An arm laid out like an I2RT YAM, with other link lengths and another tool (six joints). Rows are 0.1 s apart.
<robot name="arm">
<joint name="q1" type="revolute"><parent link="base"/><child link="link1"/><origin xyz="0.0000 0.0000 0.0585" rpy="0.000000 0.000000 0.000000"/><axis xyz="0 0 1"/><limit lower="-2.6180" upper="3.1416"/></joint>
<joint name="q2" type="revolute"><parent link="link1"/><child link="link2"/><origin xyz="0.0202 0.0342 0.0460" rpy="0.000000 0.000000 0.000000"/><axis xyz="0 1 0"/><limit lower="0.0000" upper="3.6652"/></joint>
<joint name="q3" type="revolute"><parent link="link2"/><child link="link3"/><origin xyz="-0.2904 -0.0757 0.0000" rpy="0.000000 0.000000 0.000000"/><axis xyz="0 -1 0"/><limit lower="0.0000" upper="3.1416"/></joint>
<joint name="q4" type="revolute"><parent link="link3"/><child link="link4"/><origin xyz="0.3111 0.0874 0.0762" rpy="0.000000 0.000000 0.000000"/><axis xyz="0 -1 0"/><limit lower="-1.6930" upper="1.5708"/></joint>
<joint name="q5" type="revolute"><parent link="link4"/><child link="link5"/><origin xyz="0.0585 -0.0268 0.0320" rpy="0.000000 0.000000 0.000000"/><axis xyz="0 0 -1"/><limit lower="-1.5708" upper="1.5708"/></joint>
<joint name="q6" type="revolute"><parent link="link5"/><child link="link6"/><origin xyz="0.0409 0.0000 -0.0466" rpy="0.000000 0.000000 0.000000"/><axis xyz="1 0 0"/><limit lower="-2.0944" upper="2.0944"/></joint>
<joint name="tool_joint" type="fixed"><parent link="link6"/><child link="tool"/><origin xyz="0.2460 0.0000 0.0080" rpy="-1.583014 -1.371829 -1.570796"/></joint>
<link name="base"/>
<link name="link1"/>
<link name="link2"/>
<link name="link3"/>
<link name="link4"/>
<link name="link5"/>
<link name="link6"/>
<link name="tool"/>
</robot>
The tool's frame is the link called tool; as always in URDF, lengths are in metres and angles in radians.
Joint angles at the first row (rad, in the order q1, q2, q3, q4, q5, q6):
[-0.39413, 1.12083, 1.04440, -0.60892, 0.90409, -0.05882]
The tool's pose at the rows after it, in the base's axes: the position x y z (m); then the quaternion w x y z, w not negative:
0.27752 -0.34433 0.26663 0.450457 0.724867 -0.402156 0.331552
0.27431 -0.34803 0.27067 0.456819 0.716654 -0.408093 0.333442
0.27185 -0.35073 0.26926 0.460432 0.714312 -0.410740 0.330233
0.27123 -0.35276 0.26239 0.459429 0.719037 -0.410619 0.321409
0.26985 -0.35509 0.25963 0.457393 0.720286 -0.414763 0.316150
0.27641 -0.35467 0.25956 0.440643 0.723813 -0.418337 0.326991
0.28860 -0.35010 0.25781 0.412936 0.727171 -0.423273 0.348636
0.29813 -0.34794 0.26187 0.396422 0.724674 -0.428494 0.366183
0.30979 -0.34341 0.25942 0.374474 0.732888 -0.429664 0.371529
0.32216 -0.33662 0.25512 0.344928 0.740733 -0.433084 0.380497
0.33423 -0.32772 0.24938 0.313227 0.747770 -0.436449 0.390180
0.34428 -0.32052 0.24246 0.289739 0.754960 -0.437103 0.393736
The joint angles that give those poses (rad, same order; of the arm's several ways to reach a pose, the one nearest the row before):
[-0.40303, 1.12443, 1.04317, -0.58897, 0.91453, -0.06347]
[-0.40776, 1.12594, 1.04234, -0.57375, 0.93077, -0.06291]
[-0.41379, 1.13035, 1.03871, -0.56757, 0.93726, -0.06322]
[-0.42255, 1.14261, 1.03947, -0.57664, 0.92950, -0.06123]
[-0.43213, 1.15352, 1.04887, -0.59051, 0.92300, -0.05102]
[-0.44326, 1.15140, 1.05991, -0.59193, 0.88019, -0.04182]
[-0.44813, 1.14019, 1.05999, -0.58186, 0.81960, -0.01835]
[-0.44791, 1.13894, 1.06985, -0.57074, 0.78898, 0.00133]
[-0.44791, 1.15444, 1.09634, -0.59364, 0.74412, 0.02478]
[-0.45099, 1.16121, 1.11360, -0.61158, 0.68406, 0.05545]
[-0.45253, 1.16116, 1.11960, -0.62229, 0.62182, 0.08749]
[-0.45253, 1.16731, 1.12301, -0.62893, 0.57529, 0.10829]

